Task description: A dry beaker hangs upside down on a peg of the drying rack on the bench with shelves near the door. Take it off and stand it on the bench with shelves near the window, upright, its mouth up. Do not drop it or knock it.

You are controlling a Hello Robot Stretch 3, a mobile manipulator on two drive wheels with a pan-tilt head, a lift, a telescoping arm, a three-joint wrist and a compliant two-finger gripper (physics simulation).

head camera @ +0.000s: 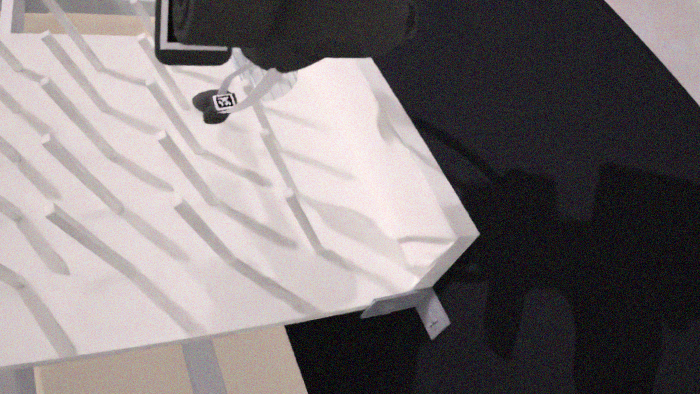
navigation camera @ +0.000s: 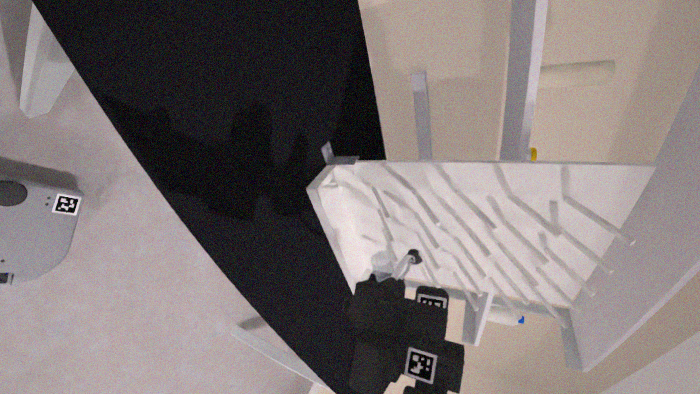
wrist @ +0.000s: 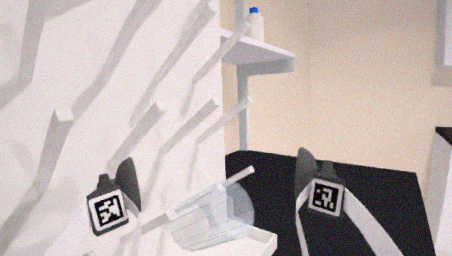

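Pixels of known places: gripper, between the fingertips: point(navigation camera: 411, 285) point(wrist: 217, 172); robot's base, origin of its link: point(navigation camera: 9, 191).
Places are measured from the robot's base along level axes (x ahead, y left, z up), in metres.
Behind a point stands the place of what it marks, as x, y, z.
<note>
The clear beaker point(head camera: 280, 85) @(0.022, -0.641, 1.028) point(navigation camera: 383, 264) @(0.005, -0.627, 1.048) point(wrist: 215, 217) @(-0.020, -0.610, 1.076) hangs at a slant on a peg near the end of the white drying rack point(head camera: 260, 300) @(0.228, -0.493, 1.110) point(navigation camera: 612, 182) @(0.223, -0.500, 1.496) point(wrist: 90, 30) @(0.109, -0.643, 1.282). In the head view the wrist and a finger cover part of it. My gripper point(wrist: 217, 172) @(-0.025, -0.563, 1.143) is open. In the wrist view its fingers stand wide apart, one to the left of the beaker and one to the right, neither touching it. In the head and navigation views one fingertip shows beside the beaker, over the pegs; the other is hidden. The bench near the window does not show in any view that I can identify.
Bare pegs point(head camera: 187, 170) @(0.106, -0.551, 1.166) stand out close to the left finger. The black bench top point(head camera: 550, 125) @(0.037, -0.331, 0.914) point(navigation camera: 165, 115) @(0.170, -0.100, 0.914) point(wrist: 400, 187) @(-0.575, -0.954, 0.914) runs beside the rack. A shelf point(wrist: 270, 54) @(-0.245, -1.249, 1.352) holds a white bottle point(wrist: 256, 29) @(-0.199, -1.276, 1.454) with a blue cap. My base point(navigation camera: 40, 230) @(-0.091, -0.088, 0.160) is at the left of the navigation view.
</note>
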